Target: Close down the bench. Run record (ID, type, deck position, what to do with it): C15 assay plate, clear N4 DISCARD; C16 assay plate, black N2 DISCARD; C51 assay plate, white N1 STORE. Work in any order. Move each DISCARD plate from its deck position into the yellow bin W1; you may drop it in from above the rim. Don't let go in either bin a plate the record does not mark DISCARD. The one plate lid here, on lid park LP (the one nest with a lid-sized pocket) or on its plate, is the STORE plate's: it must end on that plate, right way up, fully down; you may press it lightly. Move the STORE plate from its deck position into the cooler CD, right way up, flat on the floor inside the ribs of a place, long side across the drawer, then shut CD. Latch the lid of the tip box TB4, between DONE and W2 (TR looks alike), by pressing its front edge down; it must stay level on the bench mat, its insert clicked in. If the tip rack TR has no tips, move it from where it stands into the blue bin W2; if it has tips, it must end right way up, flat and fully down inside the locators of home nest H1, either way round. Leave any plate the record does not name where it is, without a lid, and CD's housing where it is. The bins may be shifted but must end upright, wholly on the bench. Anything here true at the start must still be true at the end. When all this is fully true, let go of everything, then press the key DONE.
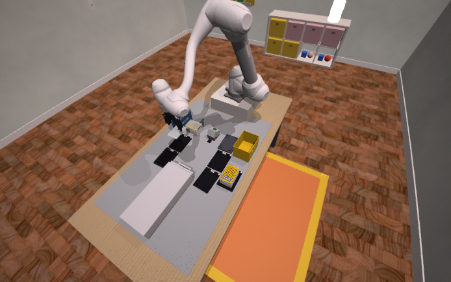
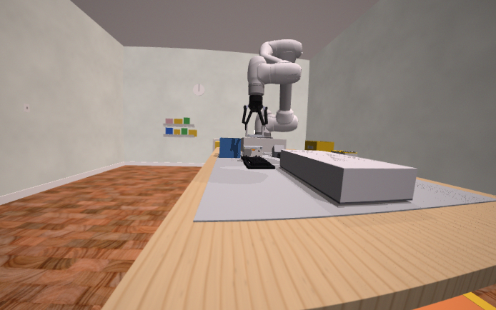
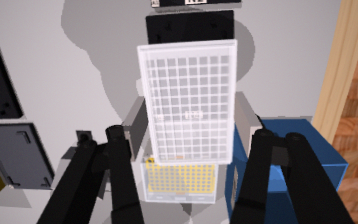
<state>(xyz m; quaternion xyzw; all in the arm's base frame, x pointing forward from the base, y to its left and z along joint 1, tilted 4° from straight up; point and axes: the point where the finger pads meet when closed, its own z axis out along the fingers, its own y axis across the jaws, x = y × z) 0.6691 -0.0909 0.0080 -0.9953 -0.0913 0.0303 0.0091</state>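
The pale plate is 20 mm below my hand. Round my hand: black nest N4: 160 mm below; tip box TB4: 170 mm behind, 120 mm below, 10 mm to the right; black assay plate: 170 mm ahead, 140 mm below, 20 mm to the left.
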